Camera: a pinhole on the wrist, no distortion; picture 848 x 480 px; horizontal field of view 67.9 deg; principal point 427.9 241.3 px. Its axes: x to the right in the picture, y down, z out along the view. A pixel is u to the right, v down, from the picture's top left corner.
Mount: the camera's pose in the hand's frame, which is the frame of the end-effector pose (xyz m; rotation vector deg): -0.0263 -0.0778 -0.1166 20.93 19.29 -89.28
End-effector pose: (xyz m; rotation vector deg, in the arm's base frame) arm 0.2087 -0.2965 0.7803 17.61 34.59 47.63
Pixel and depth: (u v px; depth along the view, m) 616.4 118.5 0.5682
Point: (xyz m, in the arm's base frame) 0.6088 -0.7249 0.8640
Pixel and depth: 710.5 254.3 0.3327
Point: 0.4792 -0.5501 0.7144
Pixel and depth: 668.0 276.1 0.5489
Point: 0.6803 -0.6354 0.7707
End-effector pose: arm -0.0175 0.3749 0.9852 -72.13 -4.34 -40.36
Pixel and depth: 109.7 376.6 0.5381
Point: 0.1671 0.7629 1.2389
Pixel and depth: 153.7 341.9 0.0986
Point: -0.0729 0.3619 1.0461
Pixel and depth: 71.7 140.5 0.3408
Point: -0.0242 0.6489 1.0822
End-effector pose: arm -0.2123 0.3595 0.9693 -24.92 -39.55 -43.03
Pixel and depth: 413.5 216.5 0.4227
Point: -0.5362 0.3750 1.1503
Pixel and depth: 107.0 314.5 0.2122
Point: -0.3185 0.3852 1.0596
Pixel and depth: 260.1 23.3 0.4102
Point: -0.5418 0.5154 1.0725
